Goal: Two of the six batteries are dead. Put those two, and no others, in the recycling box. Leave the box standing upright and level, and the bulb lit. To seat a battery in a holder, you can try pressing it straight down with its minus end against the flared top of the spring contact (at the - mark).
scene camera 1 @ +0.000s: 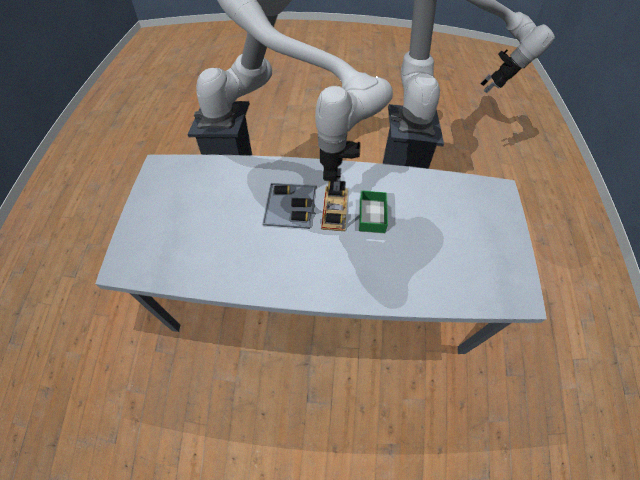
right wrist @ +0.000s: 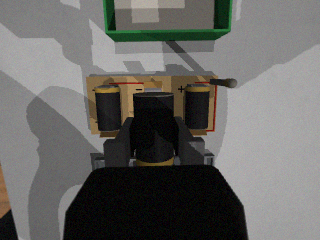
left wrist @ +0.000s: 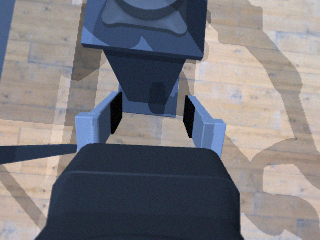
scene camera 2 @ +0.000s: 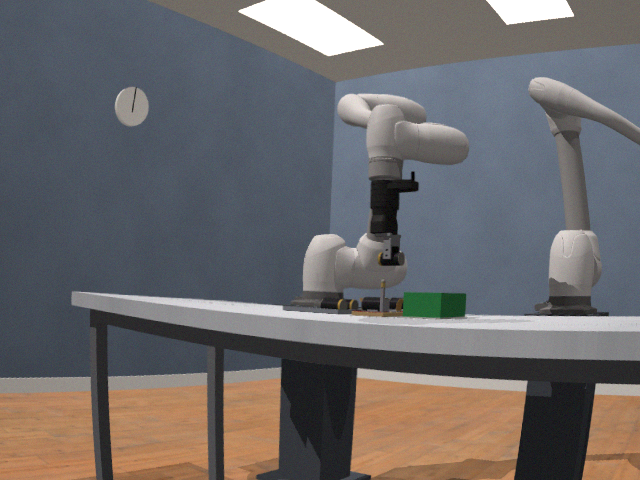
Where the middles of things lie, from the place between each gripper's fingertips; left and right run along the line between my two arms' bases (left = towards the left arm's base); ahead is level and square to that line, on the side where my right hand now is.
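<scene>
The grey tray (scene camera 1: 278,209) is 18 cm to the right of my right hand, 16 cm below it and 1 cm behind it. Counting from that same right hand, I find the green recycling box (scene camera 2: 415,305) 14 cm to the left, 14 cm below and 3 cm ahead.
From my left hand, the grey tray is 57 cm ahead, 88 cm to the right and 26 cm below, while the green recycling box is 56 cm to the right, 60 cm ahead and 25 cm below.
</scene>
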